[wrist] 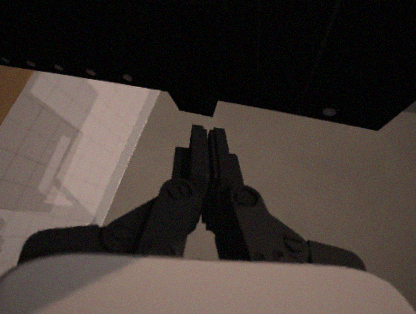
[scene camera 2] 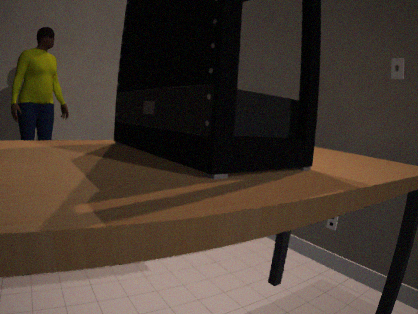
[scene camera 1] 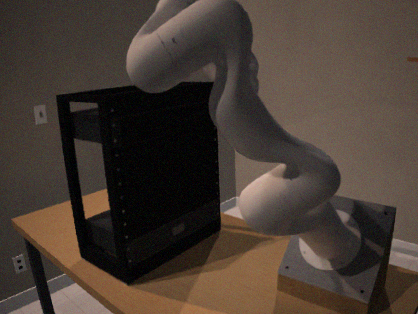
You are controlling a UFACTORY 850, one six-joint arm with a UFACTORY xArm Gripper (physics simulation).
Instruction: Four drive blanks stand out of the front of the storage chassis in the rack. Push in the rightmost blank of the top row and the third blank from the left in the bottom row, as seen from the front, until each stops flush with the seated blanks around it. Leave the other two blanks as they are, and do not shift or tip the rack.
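Note:
The black rack [scene camera 1: 114,200] [scene camera 2: 225,100] [wrist: 100,35] stands upright on the table. Its front is almost black, so the storage chassis's blank rows and how far each blank stands out cannot be read. In the wrist view a dark block [wrist: 196,104] juts past the rack's lower edge; whether it is a drive blank is unclear. My gripper [wrist: 203,149] is shut and empty, its fingertips just below that block in the image with a narrow strip of wall showing between. The gripper is hidden in scene camera 1 and does not show in scene camera 2.
The white arm [scene camera 1: 240,110] reaches over the rack's top from its base plate [scene camera 1: 320,285] on the wooden table [scene camera 1: 210,280] [scene camera 2: 45,185]. A lower unit with a pale label [scene camera 1: 178,228] [scene camera 2: 149,107] sits near the rack's bottom. A person [scene camera 2: 37,80] stands behind the table.

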